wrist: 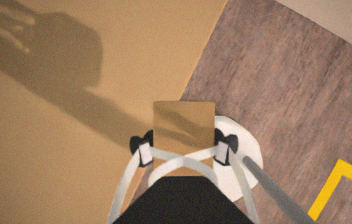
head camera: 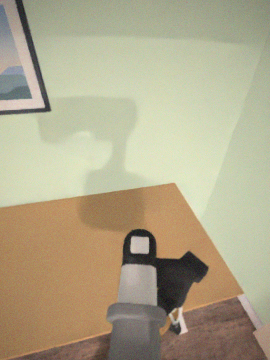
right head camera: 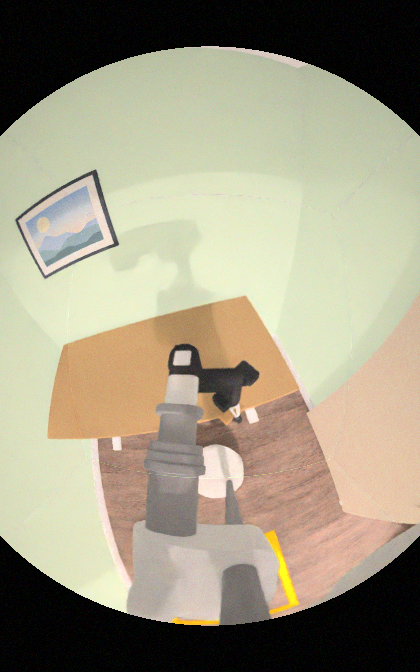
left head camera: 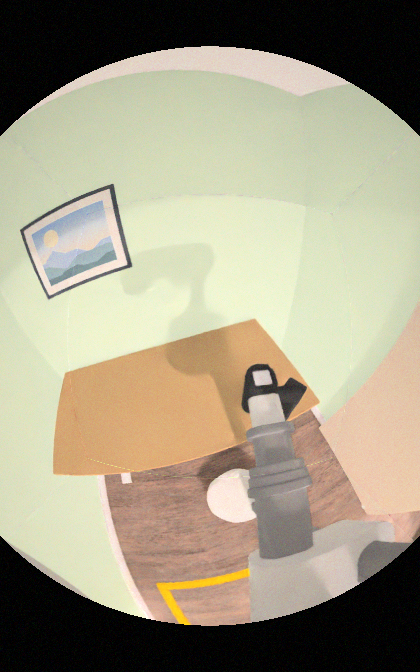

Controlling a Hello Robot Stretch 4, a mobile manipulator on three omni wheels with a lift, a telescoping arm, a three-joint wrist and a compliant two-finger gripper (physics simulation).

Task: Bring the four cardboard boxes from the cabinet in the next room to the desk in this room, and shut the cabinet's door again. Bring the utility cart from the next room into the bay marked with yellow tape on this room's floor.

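Note:
A small brown cardboard box [wrist: 184, 117] is held between the fingertips in the wrist view; the head views show little of it. My gripper [wrist: 183, 140] [right head camera: 235, 412] [head camera: 175, 320] is shut on this box, above the desk's front edge near its right end. The desk [head camera: 50, 260] [left head camera: 125, 415] [right head camera: 100, 395] [wrist: 125, 40] has a tan top and stands against the green wall. No other box shows on the visible part of its top. Yellow tape [left head camera: 200, 581] [right head camera: 286, 575] [wrist: 325, 194] marks the bay on the floor, partly hidden by my arm. The cabinet and the utility cart do not show.
A round white disc [left head camera: 227, 497] [right head camera: 220, 472] lies low in front of the desk, partly behind my arm. A beige panel or wall [left head camera: 380, 450] [right head camera: 370, 450] [wrist: 332, 12] bounds the right side. A framed picture [left head camera: 75, 245] [right head camera: 67, 227] hangs on the wall above the desk's left part.

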